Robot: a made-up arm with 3 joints. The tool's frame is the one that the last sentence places.
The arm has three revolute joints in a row. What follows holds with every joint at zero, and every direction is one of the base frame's. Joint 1 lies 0.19 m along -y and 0.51 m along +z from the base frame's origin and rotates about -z. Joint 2 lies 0.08 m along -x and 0.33 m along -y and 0.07 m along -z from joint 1 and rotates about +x. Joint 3 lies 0.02 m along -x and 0.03 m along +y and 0.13 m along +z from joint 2 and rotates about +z. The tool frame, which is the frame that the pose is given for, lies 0.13 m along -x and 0.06 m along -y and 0.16 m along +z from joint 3; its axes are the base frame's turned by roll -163.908, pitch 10.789 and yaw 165.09 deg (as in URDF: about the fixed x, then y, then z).
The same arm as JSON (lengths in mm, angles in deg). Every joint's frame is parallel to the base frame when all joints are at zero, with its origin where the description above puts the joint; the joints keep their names.
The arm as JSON. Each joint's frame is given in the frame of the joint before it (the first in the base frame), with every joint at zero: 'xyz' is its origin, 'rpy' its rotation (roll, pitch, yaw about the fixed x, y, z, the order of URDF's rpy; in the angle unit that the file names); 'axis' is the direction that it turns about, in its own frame. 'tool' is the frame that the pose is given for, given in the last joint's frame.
{"units": {"length": "mm", "angle": "deg"}, "joints": [
  {"name": "joint 1", "type": "revolute", "origin": {"xyz": [0.0, -190.0, 510.0], "rpy": [0.0, 0.0, 0.0]}, "axis": "-z"},
  {"name": "joint 2", "type": "revolute", "origin": {"xyz": [-80.0, -330.0, -70.0], "rpy": [0.0, 0.0, 0.0]}, "axis": "+x"},
  {"name": "joint 3", "type": "revolute", "origin": {"xyz": [-20.0, 30.0, 130.0], "rpy": [0.0, 0.0, 0.0]}, "axis": "+z"}
], "tool": {"origin": {"xyz": [-130.0, -60.0, 160.0], "rpy": [-163.91, 10.79, 165.09]}}}

